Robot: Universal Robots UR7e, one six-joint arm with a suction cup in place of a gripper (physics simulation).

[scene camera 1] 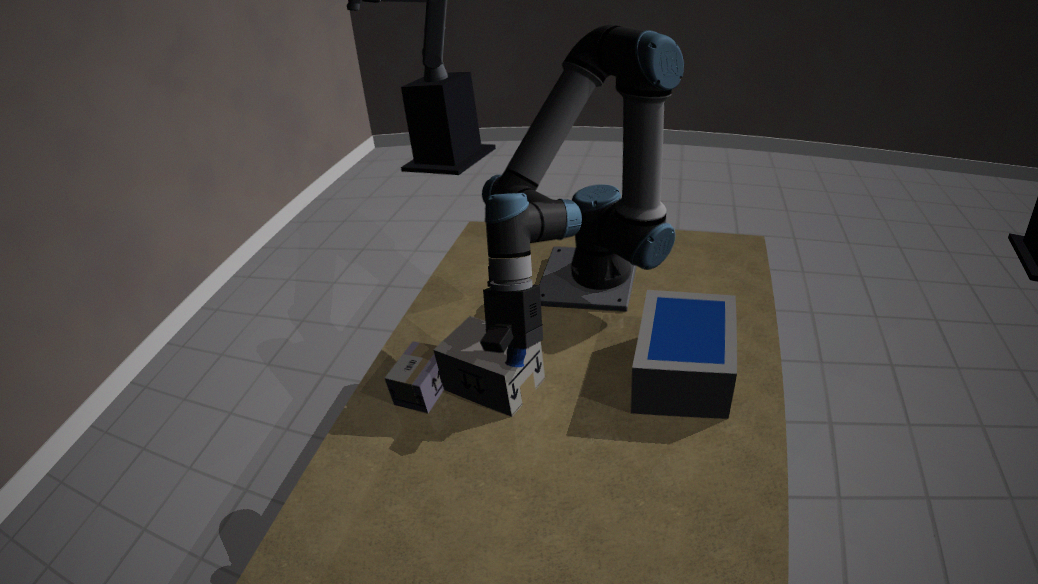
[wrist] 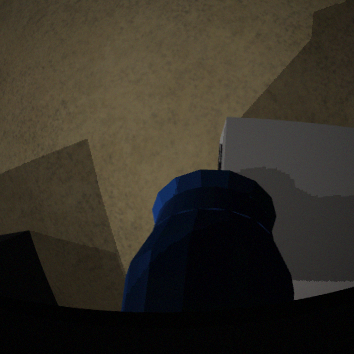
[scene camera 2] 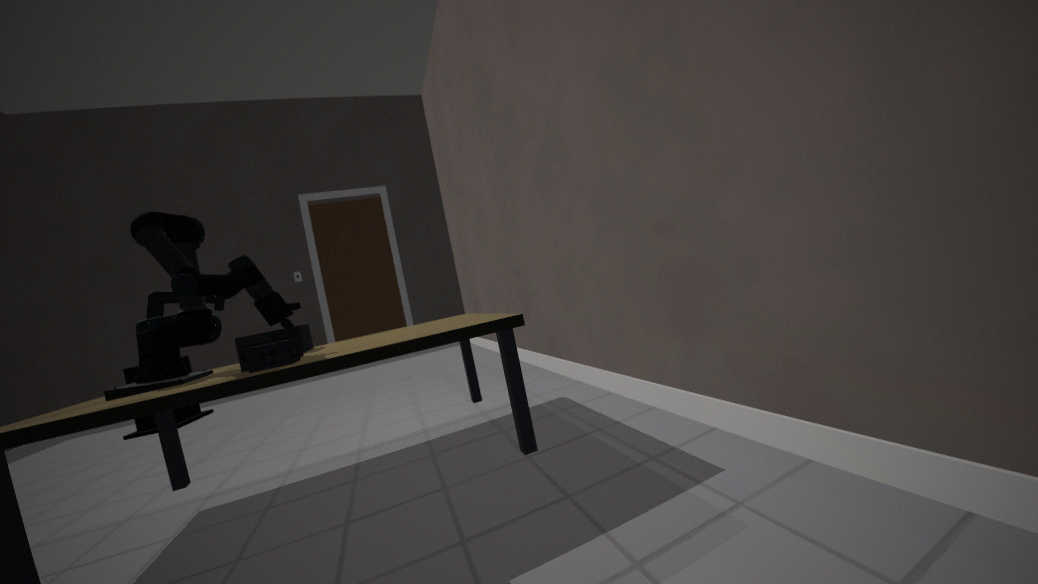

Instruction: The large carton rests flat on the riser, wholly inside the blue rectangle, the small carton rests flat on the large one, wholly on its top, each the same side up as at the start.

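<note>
The large carton (scene camera 1: 476, 382) (wrist: 298, 151) lies on the tan table top at the left and looks slightly tilted, its grey top lit. My blue suction cup (scene camera 1: 514, 358) (wrist: 214, 197) sits on that top close to its front right corner, right by the edge. The small carton (scene camera 1: 414, 382) lies on the table just left of the large one and touches it or nearly does. The grey riser (scene camera 1: 685, 394) with the blue rectangle (scene camera 1: 687, 330) stands to the right, with nothing on it. In the second scene view the carton (scene camera 2: 268, 350) is a dark block under the arm.
The arm's base (scene camera 1: 598, 255) stands behind, between the cartons and the riser. A second arm on a black pedestal (scene camera 1: 441, 122) stands on the floor far behind. The table's edge (scene camera 2: 401, 338) and legs show in the second scene view.
</note>
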